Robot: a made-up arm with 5 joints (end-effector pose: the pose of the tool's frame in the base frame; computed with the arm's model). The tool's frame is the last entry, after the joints. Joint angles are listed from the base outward.
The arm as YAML. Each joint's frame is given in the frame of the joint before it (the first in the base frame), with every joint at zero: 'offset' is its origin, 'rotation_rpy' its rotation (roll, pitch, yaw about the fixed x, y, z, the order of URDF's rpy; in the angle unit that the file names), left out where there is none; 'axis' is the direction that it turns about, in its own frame. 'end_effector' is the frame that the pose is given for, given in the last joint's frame.
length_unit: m
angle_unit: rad
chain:
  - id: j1
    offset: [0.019, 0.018, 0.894]
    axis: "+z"
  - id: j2
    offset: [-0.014, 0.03, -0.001]
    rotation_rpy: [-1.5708, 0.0, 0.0]
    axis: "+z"
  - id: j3
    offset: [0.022, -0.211, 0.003]
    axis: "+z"
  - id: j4
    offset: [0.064, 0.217, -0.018]
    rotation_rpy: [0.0, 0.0, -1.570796]
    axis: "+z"
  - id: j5
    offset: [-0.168, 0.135, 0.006]
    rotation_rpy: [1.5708, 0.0, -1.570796]
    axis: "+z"
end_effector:
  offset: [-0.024, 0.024, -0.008]
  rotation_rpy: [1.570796, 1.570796, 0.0]
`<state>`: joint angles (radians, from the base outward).
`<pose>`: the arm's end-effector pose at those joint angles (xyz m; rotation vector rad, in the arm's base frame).
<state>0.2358 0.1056 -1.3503 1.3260 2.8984</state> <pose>0.3712 0.0943 0.9226 -0.8885 -1.3393 -0.7955</pose>
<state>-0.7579 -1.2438 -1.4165 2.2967 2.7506</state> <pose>0.0176 0.0051 1.0974 -1.4735 -1.3990 -1.6179</pose>
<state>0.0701 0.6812 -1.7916 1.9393 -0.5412</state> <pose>0.3520 0.0954 0.7903 2.0222 -0.3712 0.8203</pose>
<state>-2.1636 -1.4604 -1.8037 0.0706 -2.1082</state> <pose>0.2789 0.3513 1.3002 -0.3756 1.5807 0.3189</pose>
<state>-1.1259 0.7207 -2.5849 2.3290 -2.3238</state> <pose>0.1894 -0.2881 0.9727 -2.4202 0.8117 -1.8177</pose>
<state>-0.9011 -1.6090 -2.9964 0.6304 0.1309</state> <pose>-0.3677 0.5735 0.8542 1.6049 -0.0571 -1.2409</pose>
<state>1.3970 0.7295 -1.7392 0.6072 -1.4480</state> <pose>0.0633 0.5468 0.8718 -1.0945 -0.7581 -1.5881</pose>
